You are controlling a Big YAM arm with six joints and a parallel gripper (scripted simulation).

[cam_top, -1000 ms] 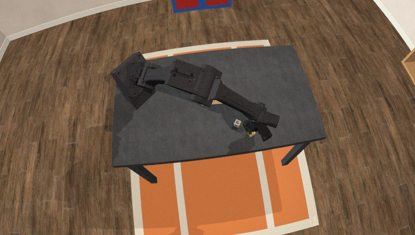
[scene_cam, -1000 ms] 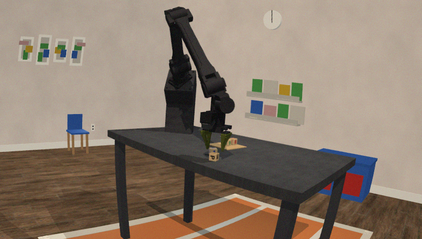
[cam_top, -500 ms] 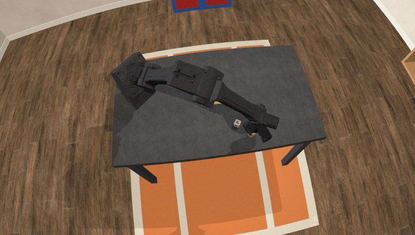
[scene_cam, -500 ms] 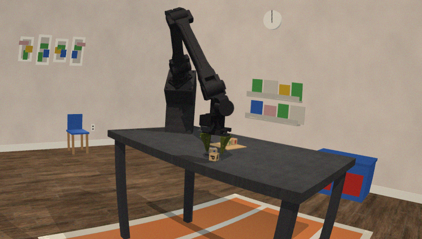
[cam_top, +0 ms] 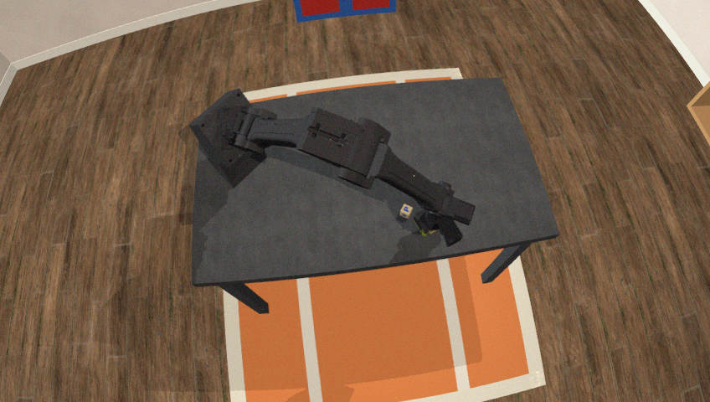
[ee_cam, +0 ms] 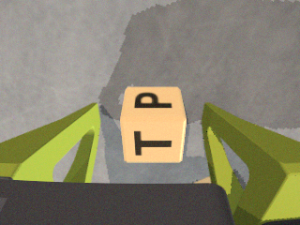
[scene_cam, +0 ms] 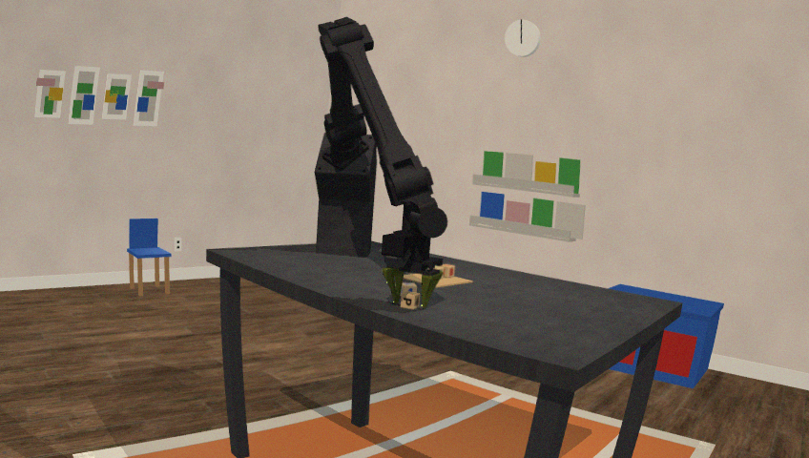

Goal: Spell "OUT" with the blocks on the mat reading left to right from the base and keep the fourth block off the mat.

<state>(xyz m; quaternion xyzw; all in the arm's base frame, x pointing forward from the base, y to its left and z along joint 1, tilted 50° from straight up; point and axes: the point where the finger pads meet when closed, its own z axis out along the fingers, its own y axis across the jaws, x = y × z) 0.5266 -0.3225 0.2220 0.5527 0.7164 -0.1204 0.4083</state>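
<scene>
Right now my hand is right at the T block. Also, from my hand: green-lettered block: 310 mm to the left, 90 mm behind, 10 mm above; P block: 80 mm to the left, 50 mm behind; tan mat: 310 mm to the left, 90 mm behind, 10 mm below.
</scene>
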